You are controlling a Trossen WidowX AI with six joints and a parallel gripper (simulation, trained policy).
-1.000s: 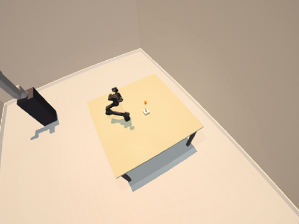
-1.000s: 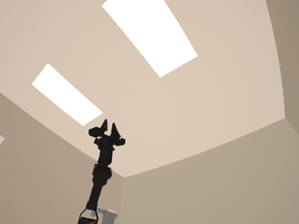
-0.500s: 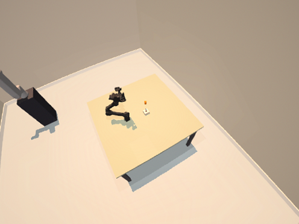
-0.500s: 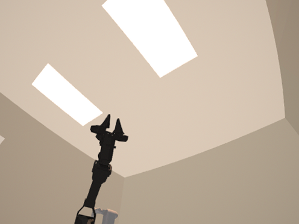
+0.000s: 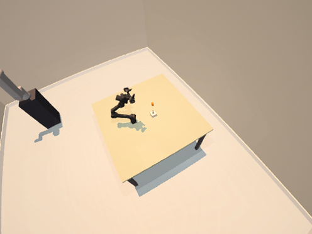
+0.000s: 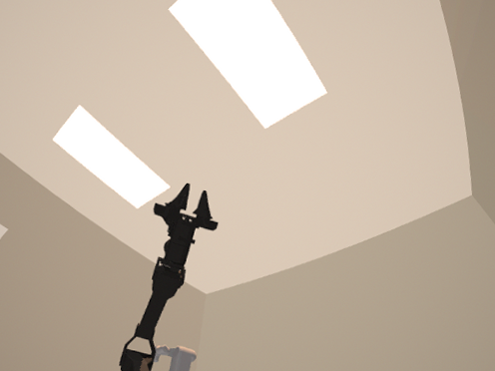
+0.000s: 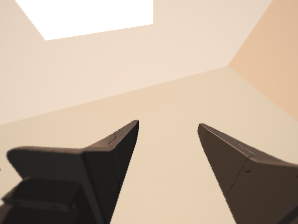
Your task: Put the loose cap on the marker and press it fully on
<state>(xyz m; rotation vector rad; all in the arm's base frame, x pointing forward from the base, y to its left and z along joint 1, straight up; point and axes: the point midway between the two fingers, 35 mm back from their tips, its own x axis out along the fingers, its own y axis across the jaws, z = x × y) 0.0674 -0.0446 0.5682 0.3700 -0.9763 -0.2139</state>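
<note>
The orange cap is 57 cm below my gripper tip, 27 cm ahead of it and 17 cm to the left of it.
</note>
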